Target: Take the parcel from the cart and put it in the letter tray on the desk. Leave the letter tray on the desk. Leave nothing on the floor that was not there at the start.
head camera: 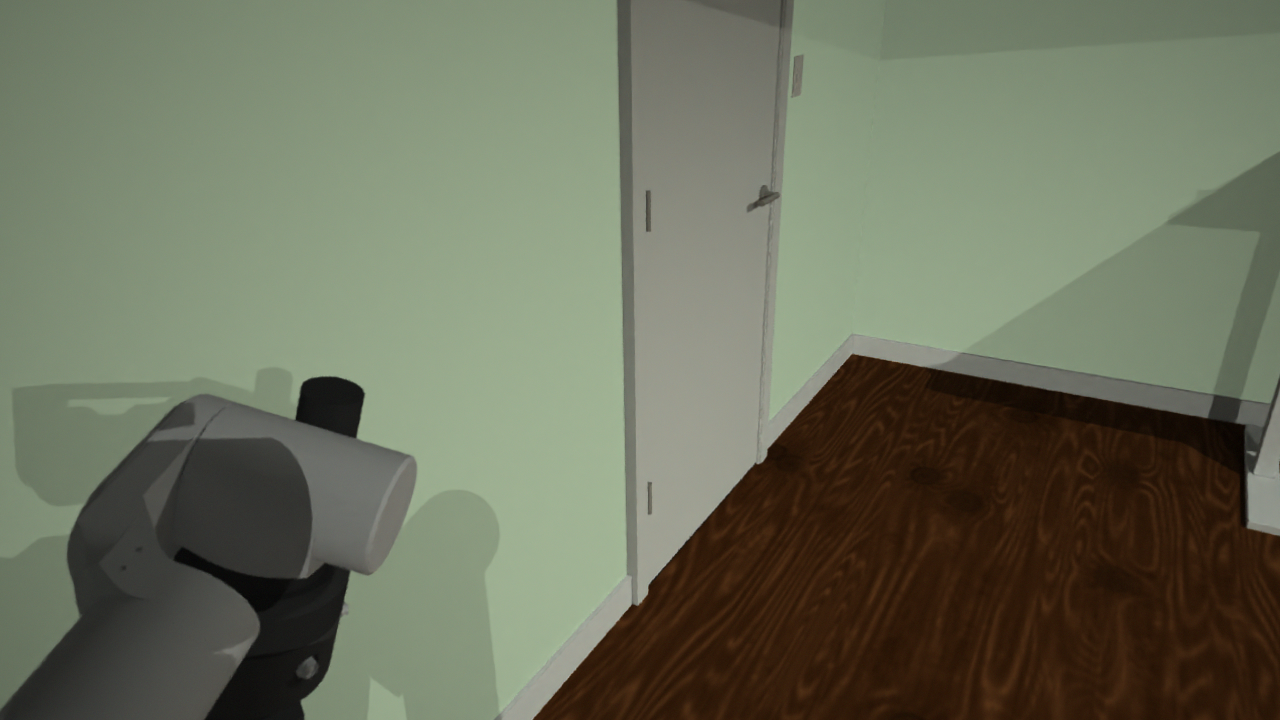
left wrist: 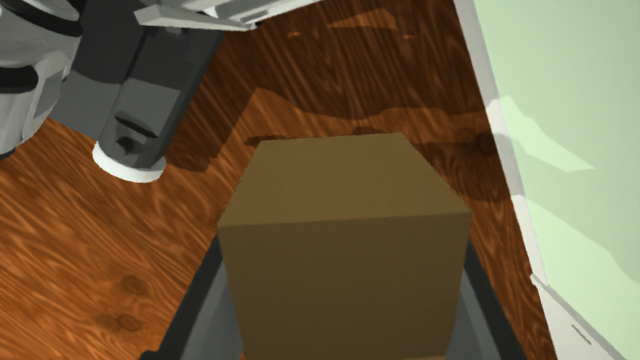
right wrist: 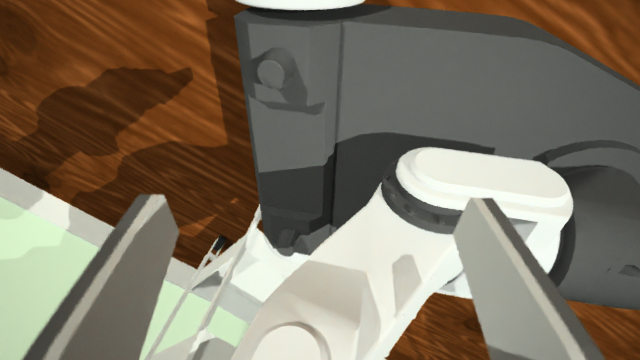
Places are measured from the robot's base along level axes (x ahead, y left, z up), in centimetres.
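Pixels of known places: left gripper, fingertip midpoint: (left wrist: 341, 214); right gripper, fingertip midpoint: (right wrist: 317, 215).
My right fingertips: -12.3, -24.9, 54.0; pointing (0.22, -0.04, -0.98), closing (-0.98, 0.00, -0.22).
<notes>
Behind a point stands the place of what it marks, as x, y, z.
The parcel, a brown box (left wrist: 345, 175) @(25.7, 29.4, 101.6), fills the lower middle of the left wrist view. My left gripper (left wrist: 344, 245) @(27.3, 27.6, 99.5) is shut on it, one finger along each side, and holds it above the floor. My right gripper (right wrist: 317, 215) @(-12.3, -24.9, 54.0) is open, its two fingers wide apart with no object between them. Part of the white cart (right wrist: 248, 265) @(15.9, 43.6, 13.4) shows low at the left of the right wrist view, partly hidden by my arm. In the head view my left arm (head camera: 295, 492) @(24.6, 17.9, 125.5) shows at the lower left; its gripper and the parcel do not show there. The letter tray does not show.
A closed door (head camera: 702, 295) @(206.7, -10.8, 73.5) stands in the green wall (head camera: 447, 223) @(126.1, 34.5, 113.3). Brown wood floor (head camera: 939, 582) @(184.6, -74.1, 0.1) runs to the far wall. A white upright piece with a base (head camera: 1263, 497) stands at the right edge. My dark robot base (left wrist: 145, 95) @(-1.1, -2.4, 19.1) (right wrist: 425, 90) @(-20.0, -14.4, 17.0) shows below the wrists.
</notes>
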